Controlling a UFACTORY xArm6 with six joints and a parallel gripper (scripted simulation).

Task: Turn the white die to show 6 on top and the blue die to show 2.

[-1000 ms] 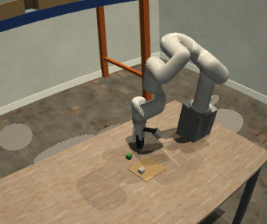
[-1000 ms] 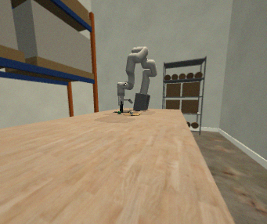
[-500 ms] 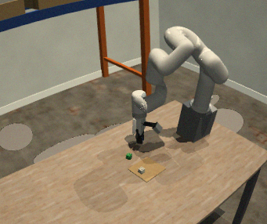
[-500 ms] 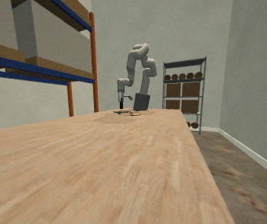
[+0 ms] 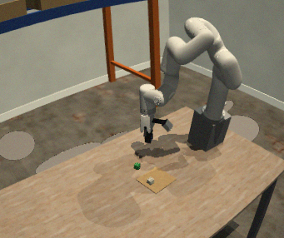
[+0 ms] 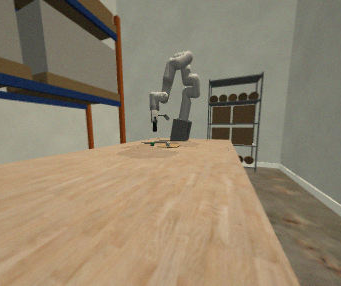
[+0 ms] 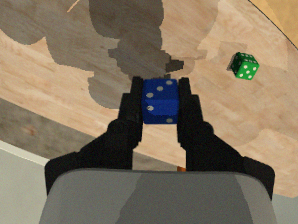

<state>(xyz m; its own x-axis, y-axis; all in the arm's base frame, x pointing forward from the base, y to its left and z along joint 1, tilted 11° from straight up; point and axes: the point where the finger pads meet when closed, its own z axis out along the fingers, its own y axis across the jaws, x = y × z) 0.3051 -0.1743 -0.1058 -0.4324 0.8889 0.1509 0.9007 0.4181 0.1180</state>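
Now: hand 15 cm to the right of the tan mat, 12 cm short of it and 12 cm above it. From my hand the other things lie so: blue die: 1 cm below; green die: 11 cm below, 11 cm ahead, 2 cm to the left; white die: 15 cm to the left, 15 cm ahead, 10 cm below.
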